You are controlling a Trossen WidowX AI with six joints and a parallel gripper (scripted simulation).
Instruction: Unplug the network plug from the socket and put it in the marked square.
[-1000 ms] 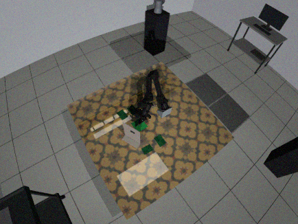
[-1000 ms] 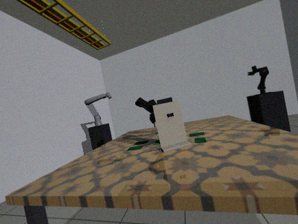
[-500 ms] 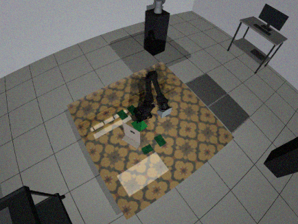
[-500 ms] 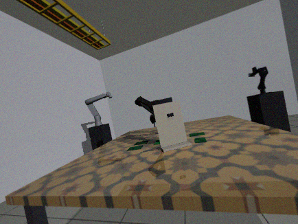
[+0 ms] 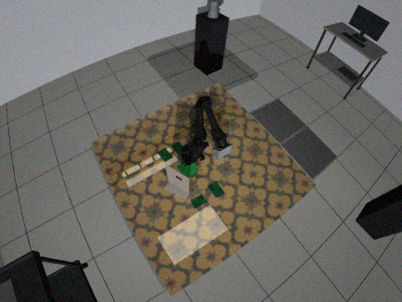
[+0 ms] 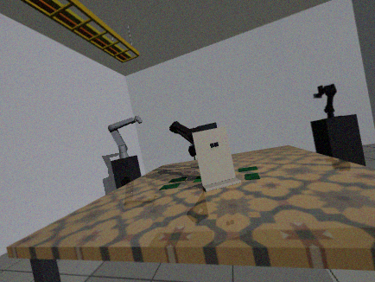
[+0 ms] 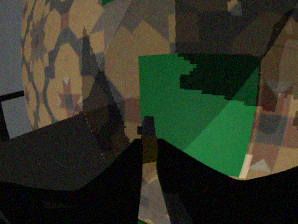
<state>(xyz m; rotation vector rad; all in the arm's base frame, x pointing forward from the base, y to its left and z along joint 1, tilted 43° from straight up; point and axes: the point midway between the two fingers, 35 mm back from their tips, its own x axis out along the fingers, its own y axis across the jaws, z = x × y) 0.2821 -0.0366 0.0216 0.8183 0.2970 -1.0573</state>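
The green square lies 1 cm behind my gripper tip and 7 cm below it. Also, from my gripper tip: pale upright panel 14 cm ahead, 9 cm to the left, 5 cm above; yellowish network plug right at my gripper tip.
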